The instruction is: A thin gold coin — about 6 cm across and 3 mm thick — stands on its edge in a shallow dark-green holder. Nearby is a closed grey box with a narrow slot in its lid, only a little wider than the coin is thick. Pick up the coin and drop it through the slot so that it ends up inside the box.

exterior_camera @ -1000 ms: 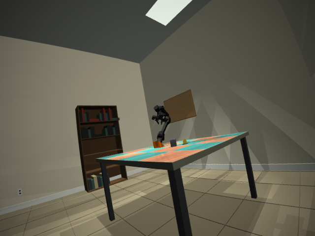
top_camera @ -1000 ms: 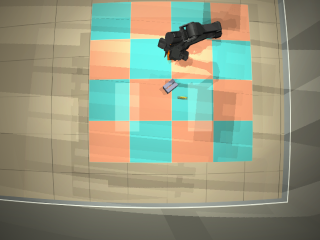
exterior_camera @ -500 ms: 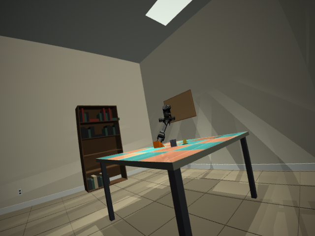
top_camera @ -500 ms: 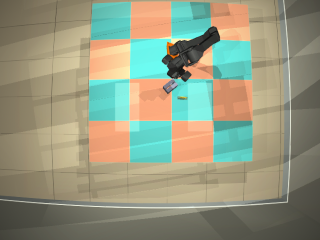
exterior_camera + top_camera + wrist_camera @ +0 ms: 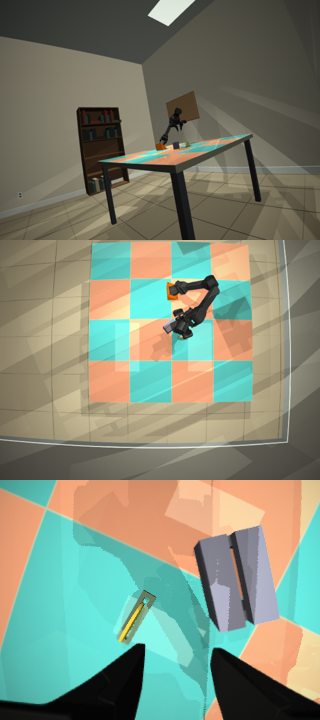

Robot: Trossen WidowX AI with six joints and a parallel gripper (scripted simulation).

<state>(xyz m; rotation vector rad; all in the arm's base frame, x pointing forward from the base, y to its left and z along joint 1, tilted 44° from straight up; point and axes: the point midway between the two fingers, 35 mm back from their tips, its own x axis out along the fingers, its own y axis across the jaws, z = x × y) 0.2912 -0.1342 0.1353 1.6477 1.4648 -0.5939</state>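
The gold coin lies 150 mm below my gripper tip, 50 mm ahead of it and 40 mm to the left of it.
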